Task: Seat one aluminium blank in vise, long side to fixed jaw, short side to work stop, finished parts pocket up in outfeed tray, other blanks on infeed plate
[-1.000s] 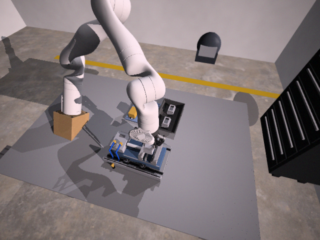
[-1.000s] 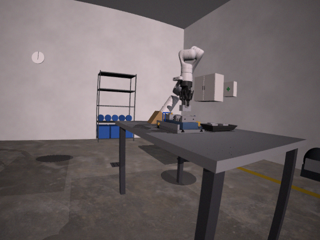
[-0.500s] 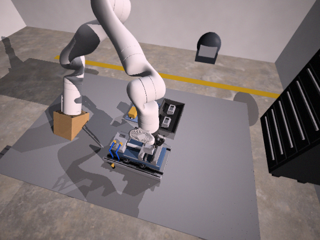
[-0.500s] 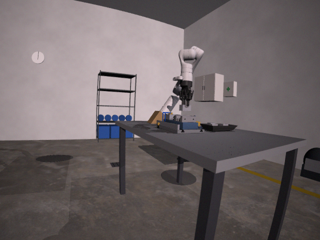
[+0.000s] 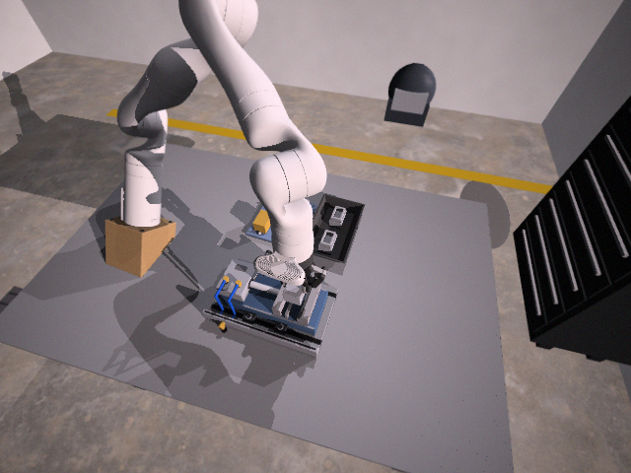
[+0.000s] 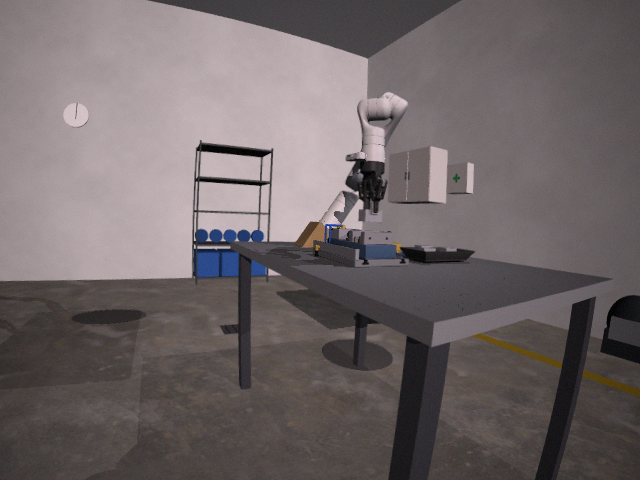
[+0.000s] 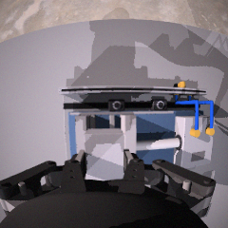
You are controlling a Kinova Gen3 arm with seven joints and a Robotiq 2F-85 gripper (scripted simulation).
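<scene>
Now: the vise 130 mm below my hand, 70 mm behind it and 10 mm to the left of it. Also, from my hand: vise rail 130 mm below, 90 mm to the right, 70 mm behind; then brass blank 250 mm to the left, 190 mm behind, 140 mm below; then hose block 160 mm behind, 90 mm below, 10 mm to the left.
</scene>
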